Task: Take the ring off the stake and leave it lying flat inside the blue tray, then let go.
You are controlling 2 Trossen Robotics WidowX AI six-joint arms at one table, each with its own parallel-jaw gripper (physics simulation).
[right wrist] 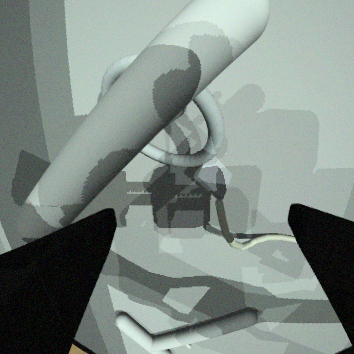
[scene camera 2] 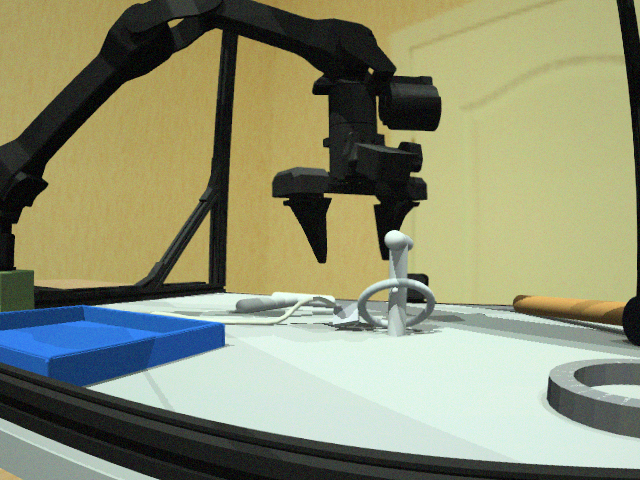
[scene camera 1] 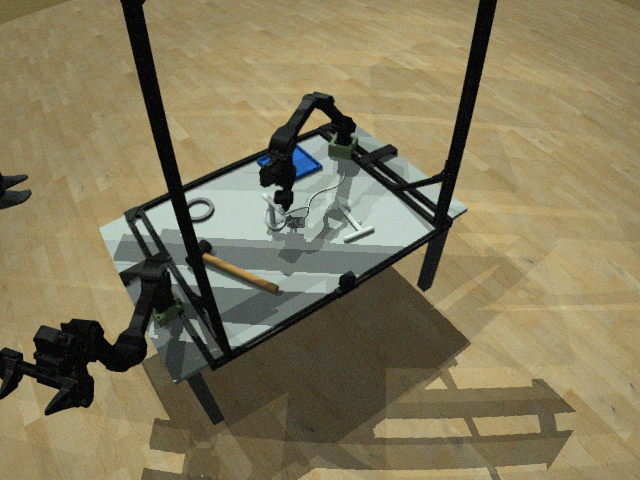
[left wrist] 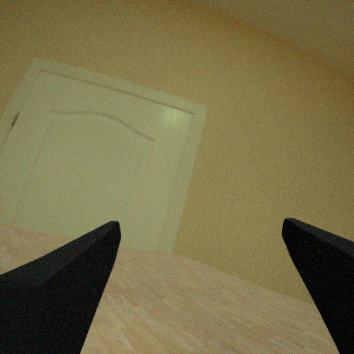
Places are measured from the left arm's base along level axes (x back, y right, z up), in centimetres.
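Pixels of known places: left gripper, between the fingertips: (scene camera 1: 22, 405) (left wrist: 201, 228); right gripper, between the fingertips: (right wrist: 201, 214) (scene camera 2: 355, 261); left arm's base, origin of its link: (scene camera 1: 163, 302); right arm's base, origin of its link: (scene camera 1: 343, 140).
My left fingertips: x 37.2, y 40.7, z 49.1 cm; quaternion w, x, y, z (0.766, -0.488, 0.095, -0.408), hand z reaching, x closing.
For each thing: its middle in the pictures, then the offset to it from my left fingertips. "pt": a spot on its surface instead.
- pale thin ring, middle of its body: (right wrist: 174, 136) (scene camera 2: 383, 307) (scene camera 1: 278, 216) dx -88.0, dy -46.0, dz -50.2 cm
- upright white stake, middle of its body: (right wrist: 154, 120) (scene camera 2: 398, 309) (scene camera 1: 275, 219) dx -86.3, dy -45.9, dz -50.4 cm
- blue tray, middle of its body: (scene camera 2: 71, 335) (scene camera 1: 289, 163) dx -111.4, dy -68.6, dz -51.8 cm
- small pale block, a spot on its surface: (scene camera 2: 346, 316) pt dx -92.2, dy -46.3, dz -51.3 cm
- cord, a spot on its surface: (right wrist: 270, 238) (scene camera 2: 273, 319) pt dx -101.3, dy -45.2, dz -52.3 cm
- white T-shaped piece, middle of its body: (right wrist: 190, 328) (scene camera 2: 278, 303) (scene camera 1: 347, 220) dx -106.2, dy -29.6, dz -52.0 cm
- thick grey ring, middle of its body: (scene camera 1: 198, 209) dx -69.2, dy -71.3, dz -52.2 cm
- hammer, middle of its body: (scene camera 2: 585, 310) (scene camera 1: 232, 269) dx -62.3, dy -37.8, dz -51.0 cm
A pale thin ring (scene camera 1: 266, 219) (scene camera 2: 361, 304) (right wrist: 215, 125) hangs tilted around the upright white stake (scene camera 1: 271, 209) (scene camera 2: 397, 268) (right wrist: 125, 125), which has a thick crossbar on top. My right gripper (scene camera 1: 285, 206) (scene camera 2: 354, 258) (right wrist: 201, 214) is open and empty, pointing down; in scene camera 2 its fingertips are above the ring's level, with one finger partly behind the stake's top. The blue tray (scene camera 1: 308, 164) (scene camera 2: 188, 347) lies away from the stake, near the right arm's base. My left gripper (scene camera 1: 24, 405) (left wrist: 201, 228) is open and empty, beyond the table's edge.
A small pale block (scene camera 2: 346, 316) with a cord (scene camera 2: 289, 312) (right wrist: 270, 238) lies beside the stake. A white T-shaped piece (scene camera 1: 359, 233) (right wrist: 200, 330) lies on the table. A thick grey ring (scene camera 1: 209, 209) (scene camera 2: 563, 392) and a hammer (scene camera 1: 240, 272) lie elsewhere. Black frame posts (scene camera 1: 155, 118) (scene camera 1: 467, 113) rise at the sides.
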